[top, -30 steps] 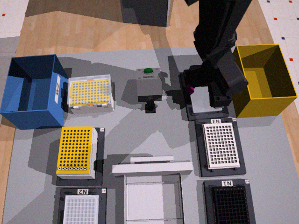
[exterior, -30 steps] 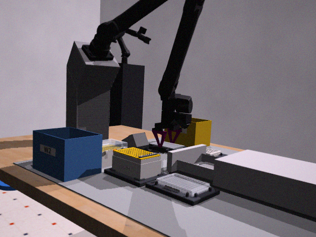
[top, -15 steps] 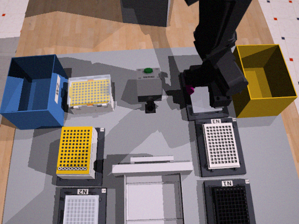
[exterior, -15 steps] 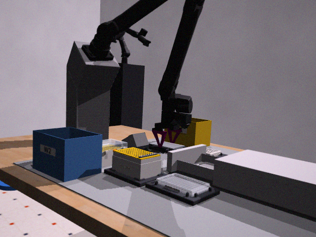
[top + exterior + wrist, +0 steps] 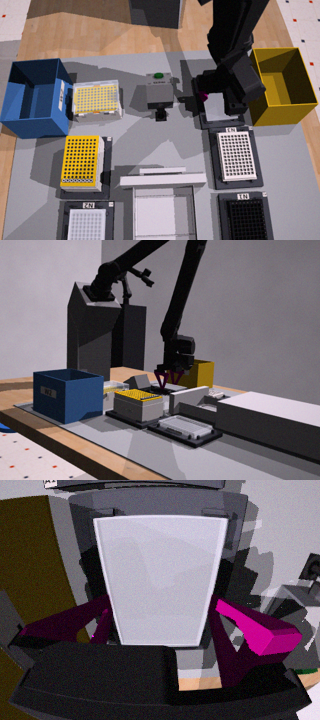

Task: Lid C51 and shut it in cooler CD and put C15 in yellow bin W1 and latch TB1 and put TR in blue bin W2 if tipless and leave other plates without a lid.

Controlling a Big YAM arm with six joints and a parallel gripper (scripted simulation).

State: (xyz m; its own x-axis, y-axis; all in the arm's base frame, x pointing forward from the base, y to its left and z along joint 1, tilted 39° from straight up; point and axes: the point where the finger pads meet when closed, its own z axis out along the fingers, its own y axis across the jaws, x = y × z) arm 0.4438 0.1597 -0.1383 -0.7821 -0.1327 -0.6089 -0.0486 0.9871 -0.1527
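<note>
The plate lid lies right at my hand. Round my hand: white plate: 170 mm ahead, 30 mm to the left; then lid park LP: 10 mm below; then yellow bin W1: 150 mm to the left, 20 mm above, 10 mm behind.
</note>
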